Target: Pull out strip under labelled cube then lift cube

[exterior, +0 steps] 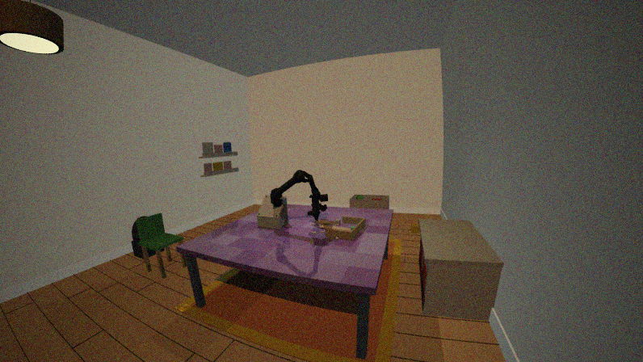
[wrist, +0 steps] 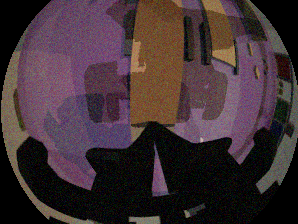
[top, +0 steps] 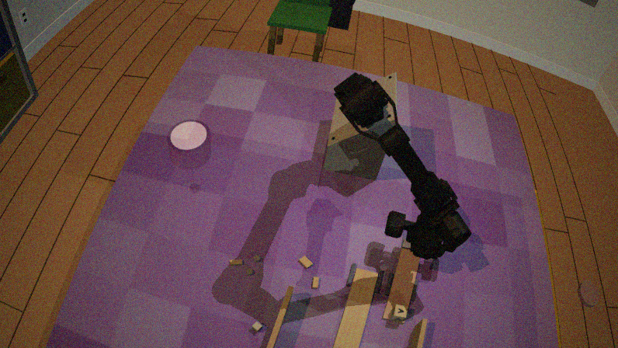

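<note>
The strip lies 9 cm ahead of my gripper tip and 2 cm to the right of it. Also, from my gripper tip: labelled cube: 19 cm ahead, 4 cm to the right, 2 cm above.
</note>
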